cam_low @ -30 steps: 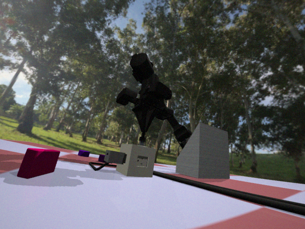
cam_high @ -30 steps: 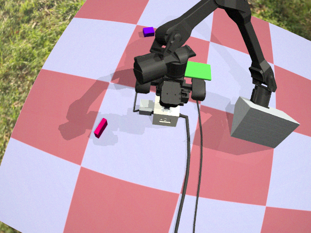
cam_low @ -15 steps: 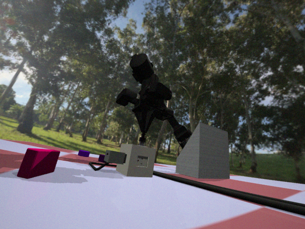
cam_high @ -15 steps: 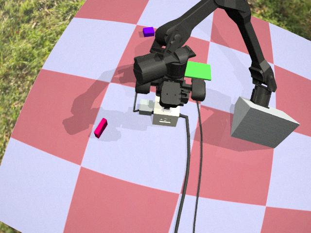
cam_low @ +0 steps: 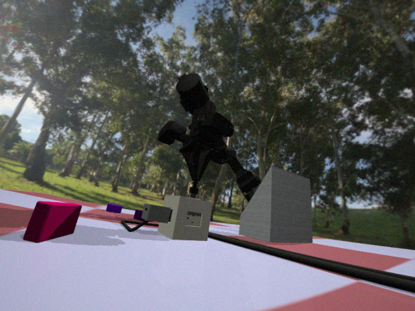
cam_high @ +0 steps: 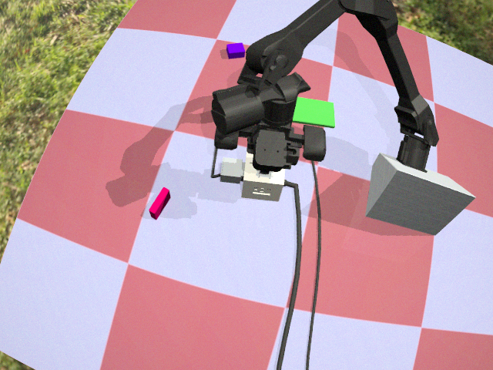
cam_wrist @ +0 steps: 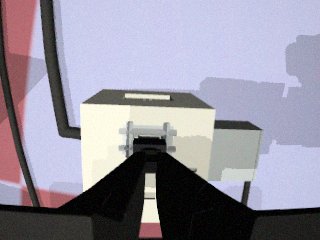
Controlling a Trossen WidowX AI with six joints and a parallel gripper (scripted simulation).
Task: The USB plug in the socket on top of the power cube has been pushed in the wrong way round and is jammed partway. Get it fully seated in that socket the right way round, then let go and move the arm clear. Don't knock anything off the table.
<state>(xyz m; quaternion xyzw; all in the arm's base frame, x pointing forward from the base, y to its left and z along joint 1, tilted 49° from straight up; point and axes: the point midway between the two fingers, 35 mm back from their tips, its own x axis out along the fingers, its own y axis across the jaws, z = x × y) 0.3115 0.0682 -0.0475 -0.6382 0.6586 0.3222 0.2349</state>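
Right now the socket is 40 mm below my gripper tip. Round my gripper tip: green pad (70 mm behind, 230 mm to the right, 110 mm below); then black USB plug (20 mm below); then magenta block (190 mm ahead, 80 mm to the left, 100 mm below).
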